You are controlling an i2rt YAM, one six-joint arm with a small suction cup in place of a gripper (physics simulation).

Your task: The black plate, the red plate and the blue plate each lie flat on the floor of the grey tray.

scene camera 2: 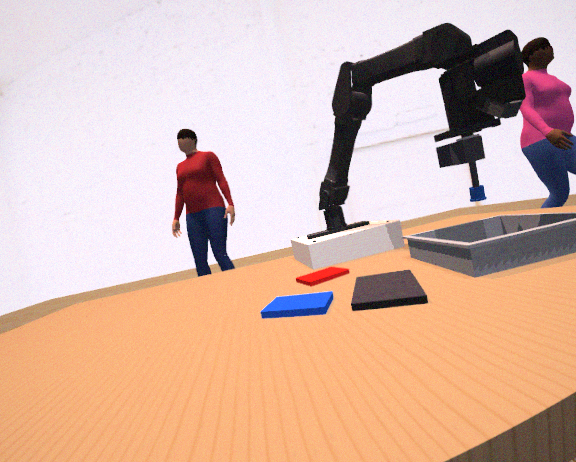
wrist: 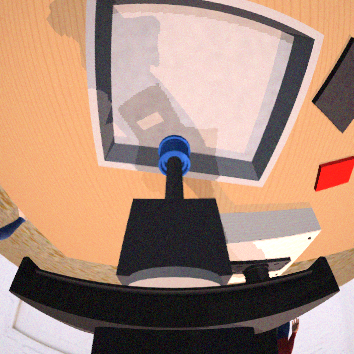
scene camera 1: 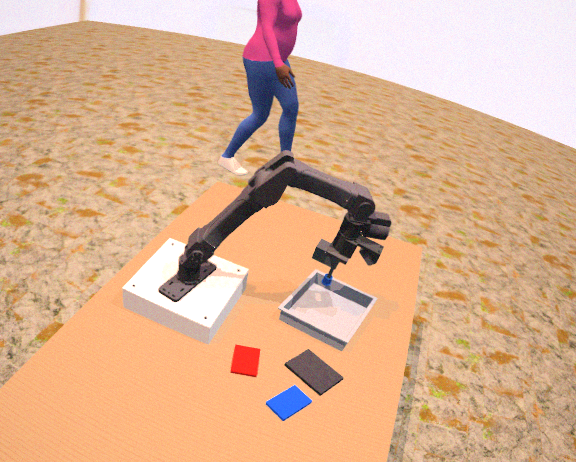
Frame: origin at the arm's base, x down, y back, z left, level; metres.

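Where they show: hand, tool point: (scene camera 2: 478,199) (wrist: 173,149) (scene camera 1: 326,282); arm's base, link origin: (scene camera 2: 337,231) (wrist: 254,264) (scene camera 1: 188,279).
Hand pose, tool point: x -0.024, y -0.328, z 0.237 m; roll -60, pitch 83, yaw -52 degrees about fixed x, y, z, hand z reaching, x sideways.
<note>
Things, the pixels of their top centre, and the offset from my tool point.
- black plate, top centre: (scene camera 2: 384,284) (wrist: 351,88) (scene camera 1: 314,370) dx +0.090, dy -0.107, dz -0.256 m
- grey tray, top centre: (wrist: 196,96) (scene camera 2: 488,226) (scene camera 1: 330,303) dx +0.050, dy -0.036, dz -0.017 m
- red plate, top centre: (scene camera 2: 321,273) (wrist: 335,175) (scene camera 1: 245,359) dx +0.090, dy +0.059, dz -0.335 m
- blue plate, top centre: (scene camera 2: 297,301) (scene camera 1: 289,401) dx +0.089, dy -0.102, dz -0.390 m
The black plate (scene camera 1: 314,371) (scene camera 2: 389,290) (wrist: 337,95) lies flat on the table beside the grey tray (scene camera 1: 310,330) (scene camera 2: 520,255) (wrist: 292,90). The red plate (scene camera 1: 245,360) (scene camera 2: 323,276) (wrist: 336,173) lies flat on the table, nearer the arm's base. The blue plate (scene camera 1: 289,402) (scene camera 2: 297,304) lies flat on the table, farther from the tray than the black one; it does not show in the wrist view. The tray floor is bare apart from shadows. My gripper, a blue suction cup (scene camera 1: 327,280) (scene camera 2: 477,193) (wrist: 174,148), hangs above the tray near its base-side wall and holds nothing.
The arm stands on a white block (scene camera 1: 150,285) (scene camera 2: 360,247) (wrist: 275,225) beside the tray. A person in a pink top (scene camera 1: 272,40) (scene camera 2: 547,105) stands beyond the table. A person in a red top (scene camera 2: 202,182) stands behind the table in scene camera 2.
</note>
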